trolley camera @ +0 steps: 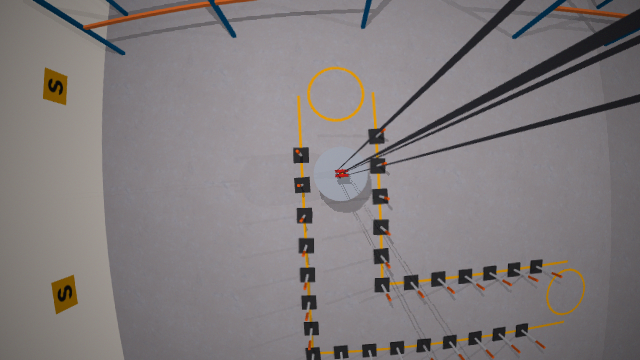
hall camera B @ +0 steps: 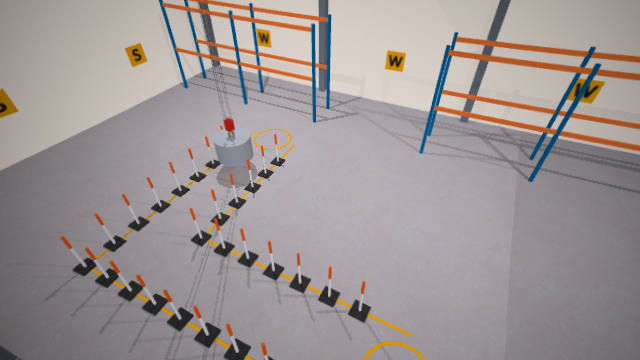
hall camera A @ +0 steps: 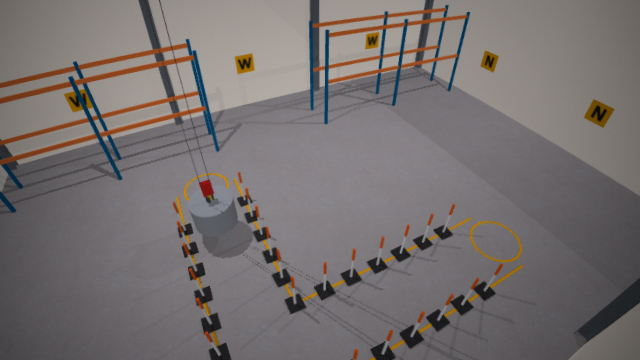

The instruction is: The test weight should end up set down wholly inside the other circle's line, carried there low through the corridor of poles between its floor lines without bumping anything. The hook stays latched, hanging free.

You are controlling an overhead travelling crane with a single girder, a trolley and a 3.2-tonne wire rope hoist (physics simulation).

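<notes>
The test weight point(hall camera A: 215, 220) point(hall camera B: 234, 152) point(trolley camera: 330, 185), a grey cylinder, hangs upright above the floor, its shadow below it. It is between the two pole rows, near the west end of the corridor and outside the west circle point(hall camera A: 185, 190) point(hall camera B: 291, 139) point(trolley camera: 308, 94). In the trolley view its right edge shows close to the right row. The hook point(hall camera A: 210, 199) point(hall camera B: 231, 134) under the red block is shut on the weight's top; in the trolley view the block hides it. The second circle point(hall camera A: 521, 245) point(hall camera B: 392, 343) point(trolley camera: 584, 288) lies at the corridor's other end.
Orange-and-white poles on black bases, such as one corner pole point(hall camera A: 295, 303) point(hall camera B: 201, 238) point(trolley camera: 382, 285), line both sides of the L-shaped corridor. Blue-and-orange racks point(hall camera A: 326, 80) point(hall camera B: 314, 75) stand along the west wall, beyond the west circle. The south wall point(trolley camera: 50, 200) is at the trolley view's left.
</notes>
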